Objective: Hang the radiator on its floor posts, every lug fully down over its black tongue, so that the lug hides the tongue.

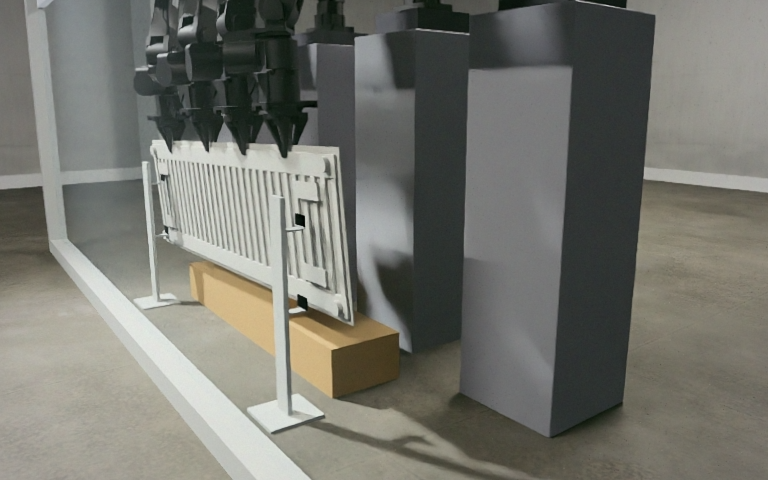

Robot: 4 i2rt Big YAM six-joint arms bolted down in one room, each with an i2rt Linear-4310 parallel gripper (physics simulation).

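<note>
The white slatted radiator [223, 206] hangs upright between the two posts and the pillars. Four dark grippers stand in a row along its top edge: leftmost [170, 146], second from left [207, 147], third [244, 150] and rightmost [284, 152]. Their fingers look shut on that edge, with the far fingers partly hidden. The near white post [281, 316] has an upper black tongue [300, 219] and a lower black tongue [302, 302], both showing against the radiator. The far white post [150, 243] has small black tongues partly showing. The contact between lugs and tongues is too small to tell.
A long tan box [365, 362] lies on the floor under the radiator's lower edge. Grey pillars [512, 226] [385, 169] stand behind, carrying arm bases. A white floor rail [164, 367] runs along the left, in front of the post feet.
</note>
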